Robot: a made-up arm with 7 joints. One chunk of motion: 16 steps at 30 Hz.
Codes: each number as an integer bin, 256 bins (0 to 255) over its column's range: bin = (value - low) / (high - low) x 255, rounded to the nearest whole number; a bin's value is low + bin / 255 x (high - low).
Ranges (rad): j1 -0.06..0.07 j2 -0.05..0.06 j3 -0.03..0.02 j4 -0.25..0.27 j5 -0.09..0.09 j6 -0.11..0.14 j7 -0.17..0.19
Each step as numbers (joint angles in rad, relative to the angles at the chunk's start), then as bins.
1 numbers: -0.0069 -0.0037 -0.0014 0.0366 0.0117 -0.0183 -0.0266
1 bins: 104 107 146 141 144 94 102
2 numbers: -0.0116 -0.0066 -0.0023 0.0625 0.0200 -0.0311 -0.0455
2 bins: 95 101 141 153 156 80 88
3 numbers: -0.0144 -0.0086 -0.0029 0.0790 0.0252 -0.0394 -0.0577
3 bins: 89 96 138 161 163 72 80
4 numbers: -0.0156 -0.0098 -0.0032 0.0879 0.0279 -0.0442 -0.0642
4 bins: 87 93 137 166 167 67 75
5 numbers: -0.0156 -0.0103 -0.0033 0.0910 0.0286 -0.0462 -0.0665
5 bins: 87 92 136 167 168 65 73
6 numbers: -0.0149 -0.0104 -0.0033 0.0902 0.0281 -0.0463 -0.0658
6 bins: 88 92 136 167 167 65 74
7 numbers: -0.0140 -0.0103 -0.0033 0.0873 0.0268 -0.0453 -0.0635
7 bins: 90 92 136 165 165 66 75
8 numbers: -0.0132 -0.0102 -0.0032 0.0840 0.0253 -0.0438 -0.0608
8 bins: 92 92 137 164 163 68 77
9 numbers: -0.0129 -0.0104 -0.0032 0.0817 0.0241 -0.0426 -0.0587
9 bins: 92 92 137 163 162 69 79
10 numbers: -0.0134 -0.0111 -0.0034 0.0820 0.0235 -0.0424 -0.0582
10 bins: 91 90 136 163 161 69 79
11 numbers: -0.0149 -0.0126 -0.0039 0.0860 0.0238 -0.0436 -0.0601
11 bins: 88 87 133 165 161 68 78
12 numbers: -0.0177 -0.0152 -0.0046 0.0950 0.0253 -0.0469 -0.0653
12 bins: 83 81 130 169 163 64 74
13 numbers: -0.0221 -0.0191 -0.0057 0.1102 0.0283 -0.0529 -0.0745
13 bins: 74 72 124 177 168 58 68
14 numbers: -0.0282 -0.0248 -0.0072 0.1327 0.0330 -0.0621 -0.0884
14 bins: 62 58 116 188 174 49 58
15 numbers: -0.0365 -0.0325 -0.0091 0.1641 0.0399 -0.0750 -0.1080
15 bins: 46 41 107 203 184 36 44
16 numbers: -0.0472 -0.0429 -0.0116 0.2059 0.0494 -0.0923 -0.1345
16 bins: 25 16 94 224 197 18 25
